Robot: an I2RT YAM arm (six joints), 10 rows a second.
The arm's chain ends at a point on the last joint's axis. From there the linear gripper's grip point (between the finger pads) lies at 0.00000 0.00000 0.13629 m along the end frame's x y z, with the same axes.
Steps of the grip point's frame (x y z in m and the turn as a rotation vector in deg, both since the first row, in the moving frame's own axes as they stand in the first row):
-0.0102, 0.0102, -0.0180, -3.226, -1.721, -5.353
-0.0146, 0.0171, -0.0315, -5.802, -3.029, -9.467
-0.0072, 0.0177, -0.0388, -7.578, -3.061, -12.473
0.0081, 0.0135, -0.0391, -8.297, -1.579, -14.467
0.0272, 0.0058, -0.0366, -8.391, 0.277, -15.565
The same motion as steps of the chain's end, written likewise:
-0.0065, 0.0024, -0.0177, -3.226, -1.721, -5.353
-0.0086, 0.0028, -0.0306, -5.802, -3.029, -9.467
-0.0020, -0.0009, -0.0374, -7.578, -3.061, -12.473
0.0093, -0.0064, -0.0376, -8.297, -1.579, -14.467
0.0239, -0.0138, -0.0351, -8.391, 0.277, -15.565

